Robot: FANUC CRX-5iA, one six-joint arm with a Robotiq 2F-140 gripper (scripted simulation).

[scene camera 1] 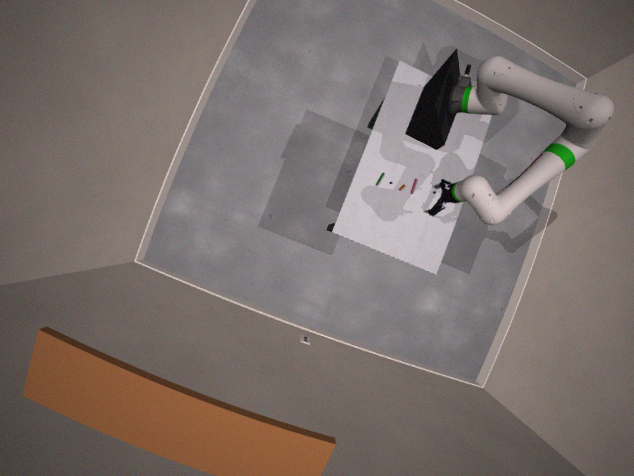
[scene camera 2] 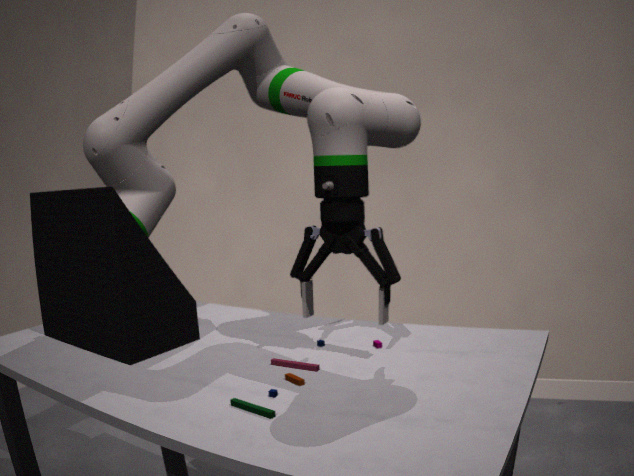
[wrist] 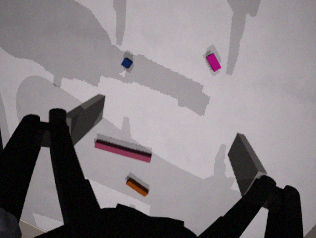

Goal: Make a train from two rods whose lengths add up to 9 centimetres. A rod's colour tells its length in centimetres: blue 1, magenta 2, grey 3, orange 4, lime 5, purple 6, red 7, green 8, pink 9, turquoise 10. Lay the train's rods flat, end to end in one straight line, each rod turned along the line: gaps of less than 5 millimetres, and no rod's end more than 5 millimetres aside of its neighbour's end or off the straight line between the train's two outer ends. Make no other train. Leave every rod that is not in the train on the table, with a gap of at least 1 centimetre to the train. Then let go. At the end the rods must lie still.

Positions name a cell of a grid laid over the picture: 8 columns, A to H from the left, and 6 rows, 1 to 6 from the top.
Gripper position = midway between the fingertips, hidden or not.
In view: my gripper (scene camera 2: E5).
My gripper shows as well in the wrist view (wrist: E4).
